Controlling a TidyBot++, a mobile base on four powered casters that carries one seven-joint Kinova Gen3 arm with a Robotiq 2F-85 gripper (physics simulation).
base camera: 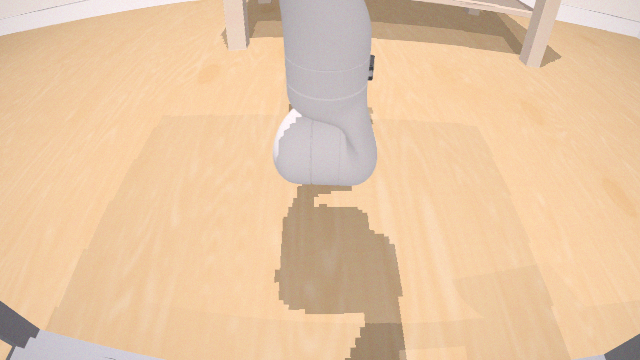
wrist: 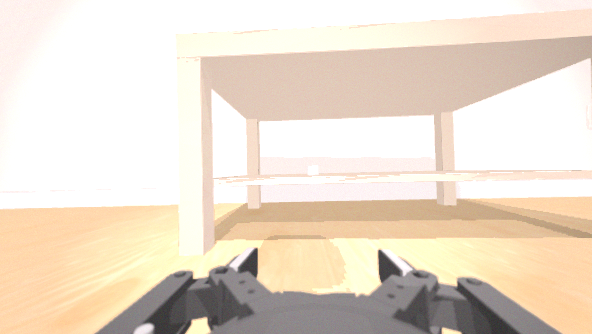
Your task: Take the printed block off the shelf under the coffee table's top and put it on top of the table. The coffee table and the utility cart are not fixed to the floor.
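Places are measured from the arm's base along level axes (x ahead, y left, z up), in millimetres.
Pixels of known places: gripper, fingertip midpoint: [wrist: 316, 262].
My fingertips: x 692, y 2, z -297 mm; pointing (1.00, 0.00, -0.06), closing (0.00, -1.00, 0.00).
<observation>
Behind a point stands the place of what it marks.
The printed block [wrist: 313, 170] @(x 1125, y 0, z -233 mm) shows in the wrist view as a small pale block standing on the shelf [wrist: 380, 178] @(x 1006, y -145, z -253 mm) of the coffee table, left of the shelf's middle; any print on it is too small to see. The coffee table [wrist: 350, 42] @(x 953, y -78, z 19 mm) [base camera: 236, 25] @(x 940, y 245, z -324 mm) is pale wood, with its top above the shelf. My gripper [wrist: 316, 262] @(x 692, y 2, z -297 mm) is open and empty, pointing at the table from in front of it, low and short of the shelf's front edge. In the base camera view the arm hides the gripper, and the block does not show.
The table's front left leg [wrist: 191, 155] @(x 940, y 246, z -196 mm) stands ahead and left of the gripper. The front right leg [base camera: 540, 35] @(x 974, y -591, z -295 mm) shows in the base camera view. Two back legs [wrist: 253, 165] @(x 1439, y 265, z -205 mm) [wrist: 446, 160] @(x 1474, y -570, z -204 mm) stand near the wall behind. The utility cart cannot be made out.
</observation>
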